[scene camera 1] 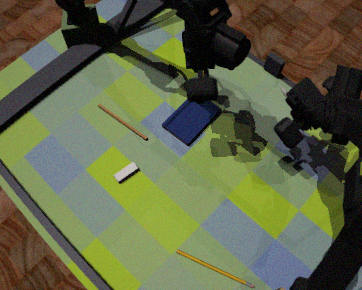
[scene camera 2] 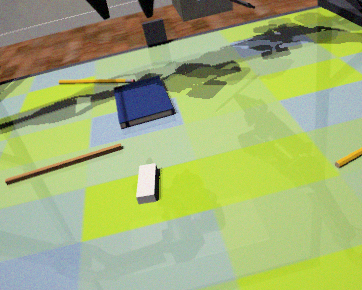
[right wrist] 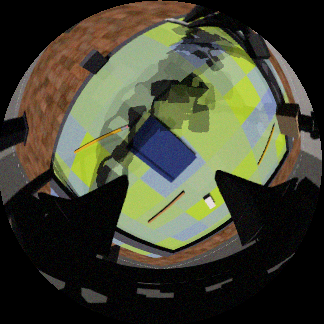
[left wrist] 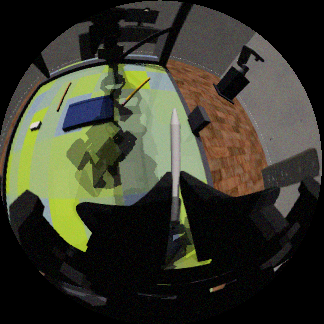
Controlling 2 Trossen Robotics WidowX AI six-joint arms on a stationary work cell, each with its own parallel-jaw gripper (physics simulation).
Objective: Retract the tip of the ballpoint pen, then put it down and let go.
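Frame: origin at the left arm's base, x ahead, y left, z up, level; metres.
Seen in the pictures: left gripper, fingertip midpoint: [right wrist: 184, 24] [left wrist: 174, 175]; right gripper, fingertip midpoint: [scene camera 2: 127, 18] [right wrist: 172, 176] [left wrist: 71, 63]; right arm's base, link origin: [scene camera 1: 78, 16] [left wrist: 110, 46].
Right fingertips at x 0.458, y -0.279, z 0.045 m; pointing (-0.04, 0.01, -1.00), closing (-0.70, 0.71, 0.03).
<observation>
A point is followed by its place in that frame.
My left gripper [left wrist: 174, 175] @[x 0.264, y -0.412, z 0.006 m] is shut on the light grey ballpoint pen [left wrist: 175, 145] @[x 0.285, y -0.410, z 0.026 m] [scene camera 1: 283, 91] @[x 0.303, y -0.409, z 0.035 m]. In the left wrist view the pen sticks out beyond the fingertips with its cone-shaped end away from the gripper. Its other end is partly hidden between the dark fingers. Whether the writing point is out of the cone is too small to tell. In scene camera 1 the left arm is at the right side, above the table. My right gripper [right wrist: 172, 176] @[x 0.458, y -0.279, z 0.045 m] [scene camera 2: 127, 12] @[x 0.458, y -0.279, z 0.045 m] is open and empty, raised above the table near the blue book [scene camera 1: 191, 121] @[x 0.462, y -0.262, z -0.092 m] [scene camera 2: 145, 102] @[x 0.466, y -0.250, z -0.092 m] [right wrist: 164, 150] @[x 0.465, y -0.272, z -0.092 m].
A white eraser [scene camera 1: 126, 172] @[x 0.489, y -0.047, z -0.093 m] [scene camera 2: 147, 183] @[x 0.491, y -0.039, z -0.092 m] and a brown stick [scene camera 1: 122, 122] @[x 0.601, y -0.143, z -0.098 m] [scene camera 2: 65, 164] @[x 0.603, y -0.141, z -0.100 m] lie on the chequered table. One yellow pencil [scene camera 1: 215, 269] @[x 0.176, y -0.009, z -0.098 m] [right wrist: 266, 144] @[x 0.188, y -0.011, z -0.101 m] lies at the bottom in scene camera 1. Another pencil [scene camera 2: 95, 81] @[x 0.554, y -0.415, z -0.099 m] [right wrist: 100, 138] @[x 0.543, y -0.409, z -0.098 m] lies beside the book.
</observation>
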